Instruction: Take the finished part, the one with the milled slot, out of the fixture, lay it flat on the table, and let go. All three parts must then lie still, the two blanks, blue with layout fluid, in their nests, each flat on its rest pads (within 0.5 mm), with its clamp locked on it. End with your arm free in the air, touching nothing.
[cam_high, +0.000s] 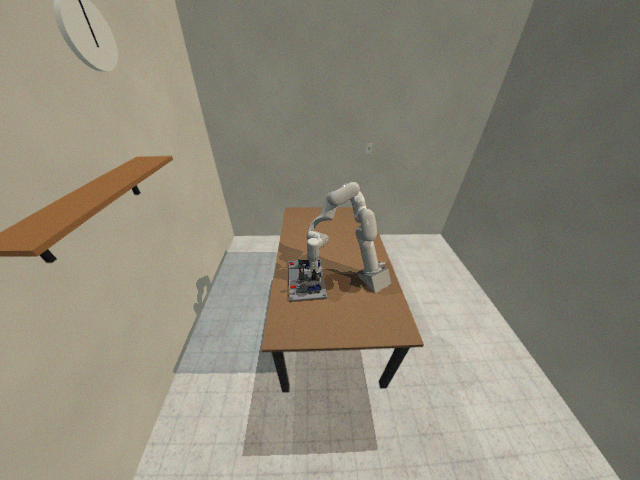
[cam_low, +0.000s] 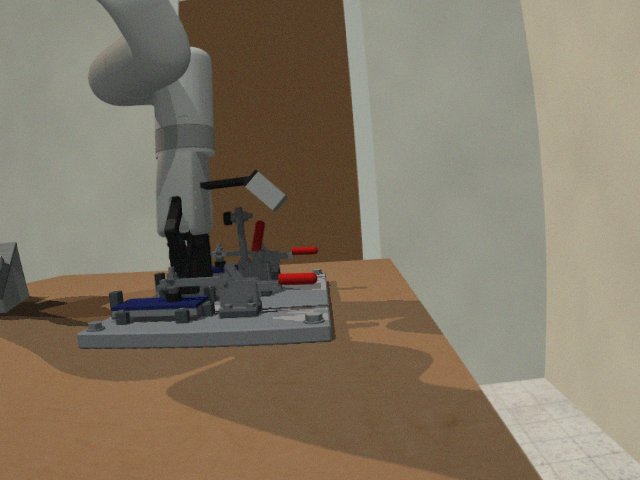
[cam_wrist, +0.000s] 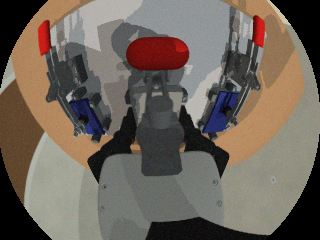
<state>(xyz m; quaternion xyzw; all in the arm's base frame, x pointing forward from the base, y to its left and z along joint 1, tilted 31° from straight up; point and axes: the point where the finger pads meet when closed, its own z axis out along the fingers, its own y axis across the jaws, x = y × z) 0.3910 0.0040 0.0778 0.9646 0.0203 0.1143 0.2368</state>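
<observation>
Now: hand 5 cm short of the grey fixture plate and 3 cm above it. The rest, counted from my hand: blue blank: 1 cm behind, 11 cm to the right, 2 cm below; grey finished part: 1 cm behind, 1 cm below.
</observation>
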